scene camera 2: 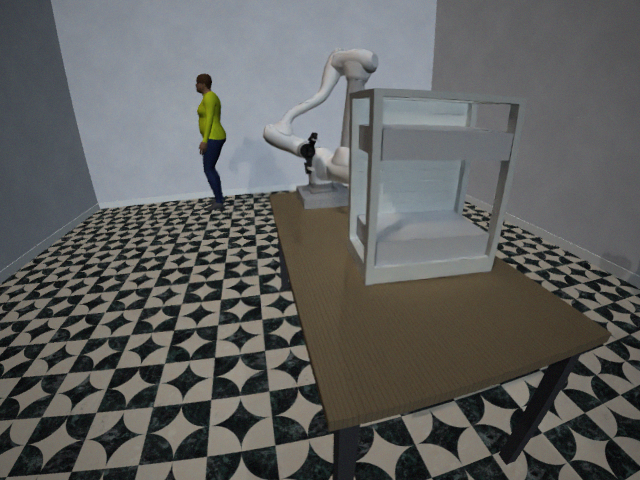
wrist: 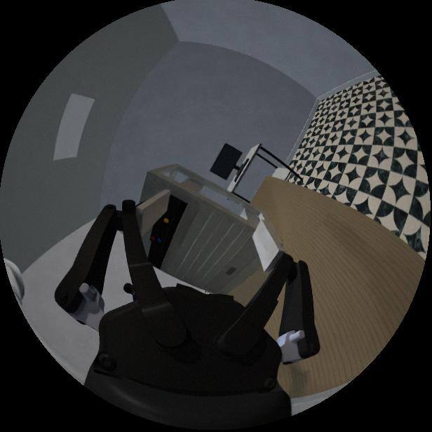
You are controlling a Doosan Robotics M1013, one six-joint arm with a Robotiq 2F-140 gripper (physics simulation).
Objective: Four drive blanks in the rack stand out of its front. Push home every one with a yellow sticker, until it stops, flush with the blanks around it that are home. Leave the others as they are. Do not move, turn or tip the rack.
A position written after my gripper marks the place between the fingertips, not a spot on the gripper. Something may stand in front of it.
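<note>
My gripper (wrist: 213, 214), visible. Pale rack (wrist: 218, 253), visible. Same pale rack (scene camera 2: 408, 172).
</note>
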